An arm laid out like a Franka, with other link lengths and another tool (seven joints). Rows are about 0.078 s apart.
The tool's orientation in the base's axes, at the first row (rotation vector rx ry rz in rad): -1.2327, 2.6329, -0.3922
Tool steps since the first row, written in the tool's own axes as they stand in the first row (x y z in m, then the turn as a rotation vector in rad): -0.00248, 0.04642, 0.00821, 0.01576, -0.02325, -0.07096; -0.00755, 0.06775, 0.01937, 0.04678, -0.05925, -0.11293; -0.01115, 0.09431, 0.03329, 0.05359, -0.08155, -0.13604; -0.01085, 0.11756, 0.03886, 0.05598, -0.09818, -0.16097
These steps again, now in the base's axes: -0.02936, 0.02924, -0.02261, -0.01425, -0.01581, 0.07329; -0.03819, 0.04461, -0.03967, -0.02034, -0.05565, 0.12224; -0.05088, 0.06164, -0.06114, -0.01546, -0.07116, 0.15075; -0.06612, 0.07488, -0.07396, -0.01241, -0.07948, 0.17948
